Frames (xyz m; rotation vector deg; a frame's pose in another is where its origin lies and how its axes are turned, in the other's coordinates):
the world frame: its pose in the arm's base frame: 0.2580 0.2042 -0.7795 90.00 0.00 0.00
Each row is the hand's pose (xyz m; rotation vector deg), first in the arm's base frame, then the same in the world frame.
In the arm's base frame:
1: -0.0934 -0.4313 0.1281 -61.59 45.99 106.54
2: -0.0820 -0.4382 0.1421 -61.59 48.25 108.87
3: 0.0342 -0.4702 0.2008 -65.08 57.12 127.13
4: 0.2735 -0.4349 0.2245 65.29 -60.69 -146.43
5: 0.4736 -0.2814 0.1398 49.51 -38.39 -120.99
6: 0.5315 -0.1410 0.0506 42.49 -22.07 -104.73
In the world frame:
1: -0.3514 0.9076 0.6355 106.04 -133.74 -53.09
2: -0.3400 0.9216 0.6424 102.00 -135.35 -52.22
3: -0.2238 0.9803 0.6744 75.12 -137.24 -52.15
4: 0.0155 1.0040 0.6391 32.46 -128.21 -53.07
5: 0.2156 0.9193 0.4856 -3.46 -106.27 -55.08
6: 0.2735 0.8301 0.3452 -21.11 -87.32 -56.92

